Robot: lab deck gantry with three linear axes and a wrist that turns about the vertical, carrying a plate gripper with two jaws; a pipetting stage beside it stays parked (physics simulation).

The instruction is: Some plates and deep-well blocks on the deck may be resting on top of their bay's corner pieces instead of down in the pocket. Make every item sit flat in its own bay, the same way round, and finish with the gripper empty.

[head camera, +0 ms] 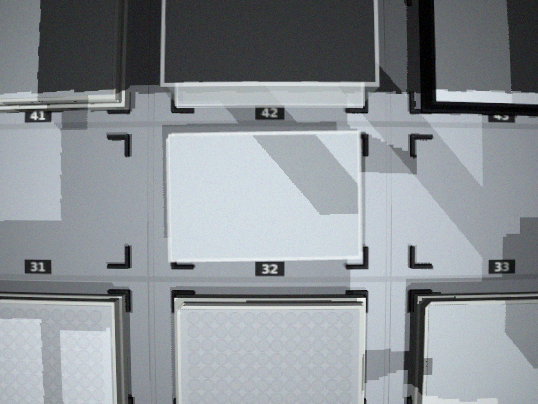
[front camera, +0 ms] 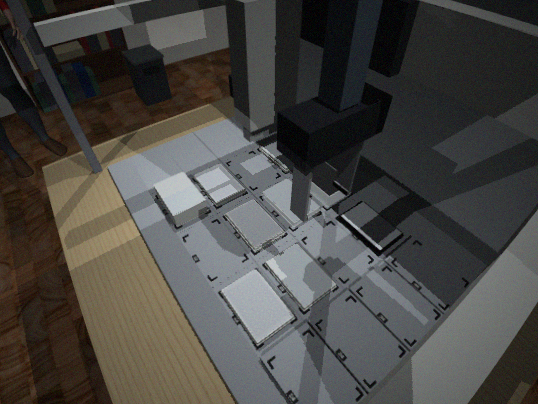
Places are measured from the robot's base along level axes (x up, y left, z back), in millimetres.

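Pixels of known places: gripper, fingertip midpoint: (front camera: 320,201); robot's base, link origin: (front camera: 156,196).
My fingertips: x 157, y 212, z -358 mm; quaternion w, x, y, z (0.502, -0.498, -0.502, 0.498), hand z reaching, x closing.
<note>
Ahead of a thing's pixels: the offset from my fingertips to its top centre. "*": to the spot under its first point.
A pale plate @[dx -139, dy +48, dz +133 mm] (front camera: 281,200) (head camera: 260,200) lies in bay 32. In the head view it is shifted left and slightly turned, its left side covering the left corner pieces, so it rests on them. My gripper (front camera: 323,205) hangs above this bay, jaws apart and empty; the front jaw hides part of the plate. It does not show in the head view. A clear-walled block @[dx -115, dy +152, dz +130 mm] (head camera: 270,45) stands in bay 42, partly behind the jaws in the front view. A welled plate @[dx -143, dy -62, dz +130 mm] (front camera: 255,225) (head camera: 270,350) sits between the corners of bay 22. A black-edged plate @[dx -139, dy +148, dz -38 mm] (front camera: 372,225) (head camera: 475,60) is in bay 43.
A tall white block @[dx -115, dy -169, dz +294 mm] (front camera: 181,195) stands in bay 11. Other plates stand in bay 21 @[* dx -143, dy -65, dz +279 mm] (front camera: 220,185) (head camera: 55,360), bay 23 @[* dx -143, dy -68, dz -42 mm] (front camera: 300,277) (head camera: 475,350) and bay 13 @[* dx -143, dy -171, dz -39 mm] (front camera: 257,305). Bay 41's plate @[dx -140, dy +151, dz +290 mm] (front camera: 274,159) (head camera: 75,50) is partly hidden by the gripper body in the front view.
</note>
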